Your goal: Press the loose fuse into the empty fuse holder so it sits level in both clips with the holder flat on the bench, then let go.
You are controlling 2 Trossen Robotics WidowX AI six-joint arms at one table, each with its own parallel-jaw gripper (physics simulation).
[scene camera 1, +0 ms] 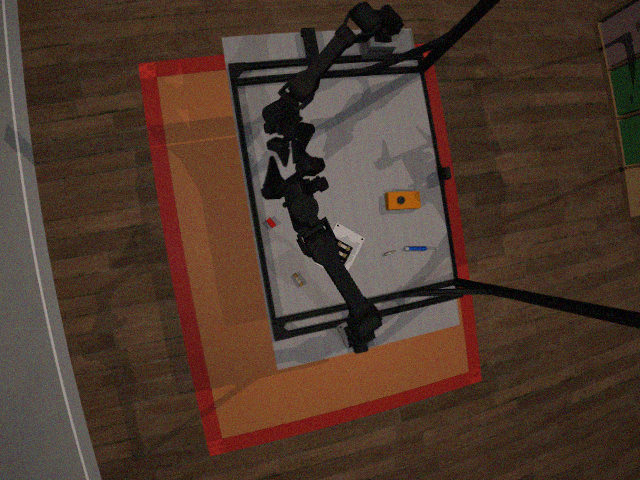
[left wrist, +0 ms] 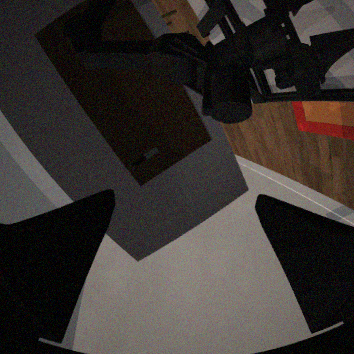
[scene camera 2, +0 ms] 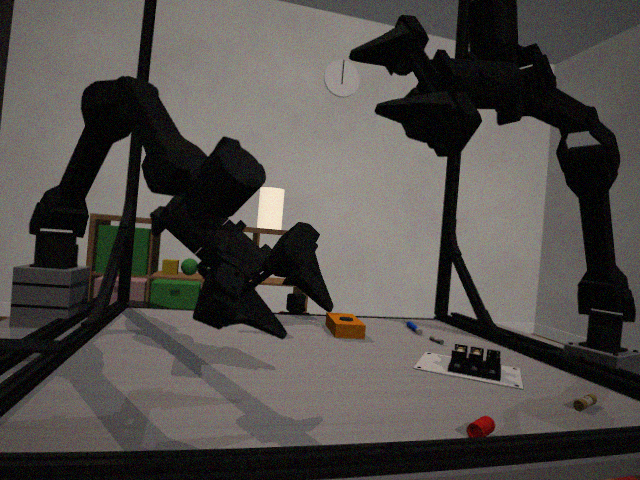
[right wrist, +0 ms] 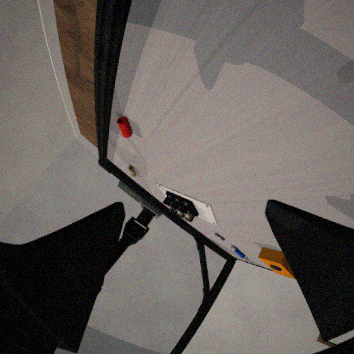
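Where they show: left gripper, fingertip midpoint: (scene camera 1: 282, 147) (left wrist: 187, 199) (scene camera 2: 362, 80); right gripper, fingertip midpoint: (left wrist: 352, 4) (scene camera 2: 307, 323) (right wrist: 196, 208); left arm's base, link origin: (scene camera 2: 602, 348) (right wrist: 149, 210); right arm's base, link origin: (scene camera 1: 382, 33) (scene camera 2: 54, 266).
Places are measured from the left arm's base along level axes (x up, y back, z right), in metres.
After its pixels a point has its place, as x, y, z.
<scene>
The loose fuse (scene camera 1: 298, 279) {-0.028, -0.260, -0.100} (scene camera 2: 585, 401) {-0.028, -0.273, -0.108} (right wrist: 132, 171) {-0.032, -0.263, -0.097}, a small tan cylinder, lies on the bench. The black fuse holder (scene camera 2: 474, 367) {-0.025, -0.309, 0.053} (right wrist: 181, 206) {-0.017, -0.316, 0.074} sits on a white plate (scene camera 1: 354, 236) {-0.039, -0.309, 0.156} (scene camera 2: 431, 361) {-0.039, -0.323, 0.137} (right wrist: 207, 212) {-0.039, -0.332, 0.136}, flat on the bench; two pale fuses show in it in scene camera 1. The left arm partly hides it there. My left gripper (scene camera 2: 364, 81) {0.343, -0.630, -0.022} (left wrist: 187, 199) {0.343, -0.630, -0.022} is open, empty and high above the bench. My right gripper (scene camera 2: 308, 322) {0.060, -0.635, 0.047} (right wrist: 196, 208) {0.060, -0.635, 0.047} is open and empty, lower, pointing down, left of the holder in scene camera 2. The two grippers overlap in scene camera 1.
A red cylinder (scene camera 1: 270, 222) {-0.022, -0.485, -0.103} (scene camera 2: 480, 427) {-0.024, -0.498, -0.111} (right wrist: 124, 127) {-0.026, -0.492, -0.095} lies near one bench edge. An orange box (scene camera 1: 410, 200) {-0.011, -0.341, 0.406} (scene camera 2: 346, 329) {-0.022, -0.384, 0.327} (right wrist: 272, 256) {-0.022, -0.382, 0.327}, a blue-handled tool (scene camera 1: 415, 248) {-0.027, -0.164, 0.354} (scene camera 2: 412, 327) {-0.031, -0.171, 0.354} (right wrist: 239, 252) {-0.033, -0.166, 0.363} and a small grey piece (scene camera 1: 389, 253) {-0.031, -0.193, 0.251} (scene camera 2: 436, 339) {-0.033, -0.196, 0.249} (right wrist: 219, 236) {-0.036, -0.197, 0.251} also lie on the bench. Black frame bars border it.
</scene>
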